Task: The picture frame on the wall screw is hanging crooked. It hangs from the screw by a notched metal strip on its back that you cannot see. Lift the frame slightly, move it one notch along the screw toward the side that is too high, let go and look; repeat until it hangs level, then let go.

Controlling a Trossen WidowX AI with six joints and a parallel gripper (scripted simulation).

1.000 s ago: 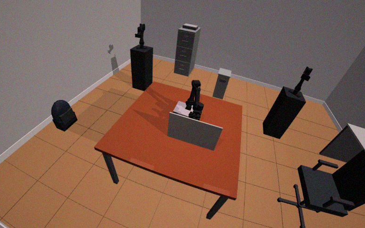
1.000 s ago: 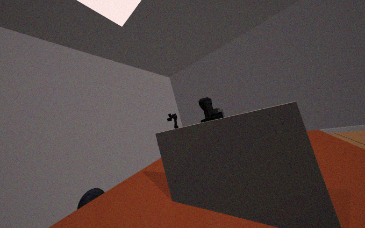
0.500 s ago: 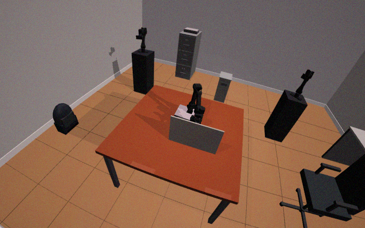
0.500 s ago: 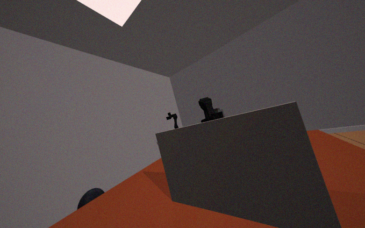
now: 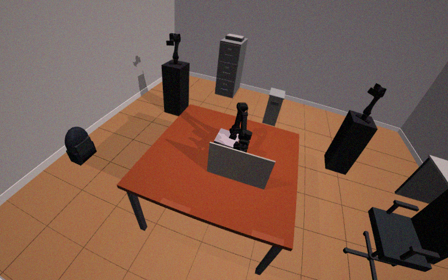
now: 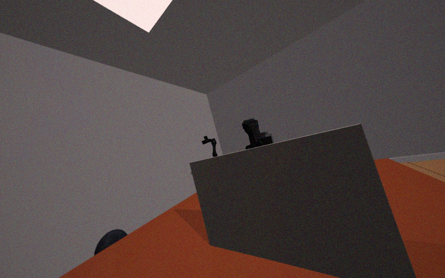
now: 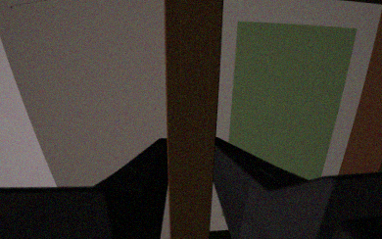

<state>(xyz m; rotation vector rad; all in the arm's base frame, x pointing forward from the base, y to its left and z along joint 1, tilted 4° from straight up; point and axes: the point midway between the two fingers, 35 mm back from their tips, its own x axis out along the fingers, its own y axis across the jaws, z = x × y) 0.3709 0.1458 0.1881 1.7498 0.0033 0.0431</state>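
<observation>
My gripper tip is now 50 mm above the brown picture frame. From my gripper tip the other things lie so: grey wall panel (70 mm below, 20 mm ahead, 10 mm to the left).
</observation>
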